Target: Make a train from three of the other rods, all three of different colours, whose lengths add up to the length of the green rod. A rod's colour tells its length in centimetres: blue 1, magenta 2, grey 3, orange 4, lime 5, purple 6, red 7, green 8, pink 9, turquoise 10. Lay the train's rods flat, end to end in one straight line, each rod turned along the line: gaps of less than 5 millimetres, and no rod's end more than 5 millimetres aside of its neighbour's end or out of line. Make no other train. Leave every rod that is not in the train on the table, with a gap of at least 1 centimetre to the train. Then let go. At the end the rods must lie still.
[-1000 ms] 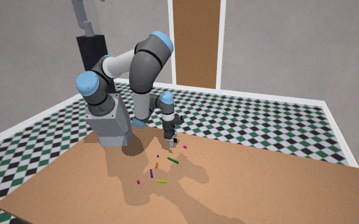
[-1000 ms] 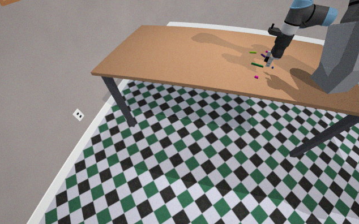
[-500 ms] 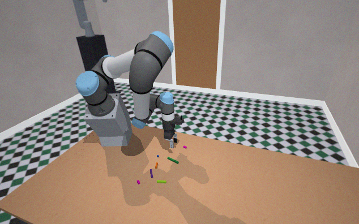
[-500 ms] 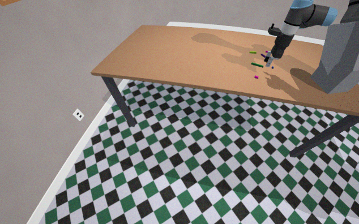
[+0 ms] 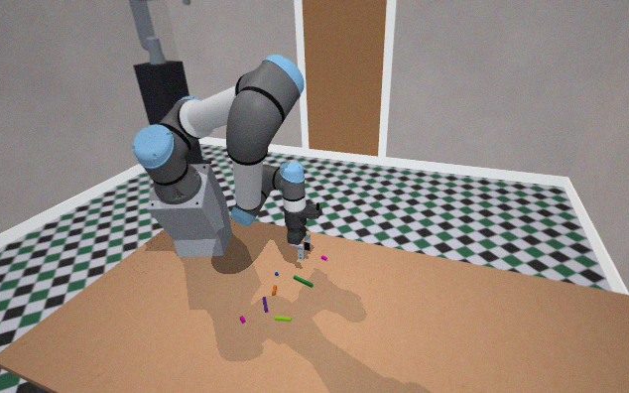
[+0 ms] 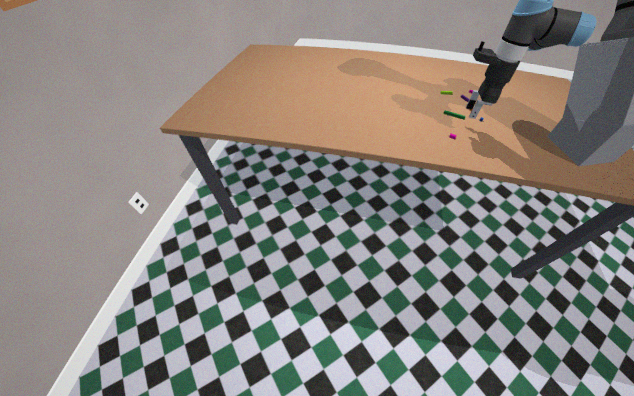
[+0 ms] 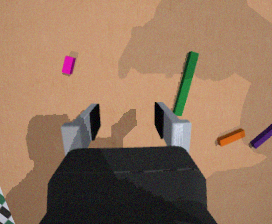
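Right now the blue rod is 8 cm behind my hand, 7 cm to the right of it and 7 cm below it. From my hand the other things lie so: purple rod: 4 cm behind, 21 cm to the right, 7 cm below; then green rod: 2 cm ahead, 7 cm to the right, 7 cm below; then orange rod: 5 cm behind, 15 cm to the right, 7 cm below.
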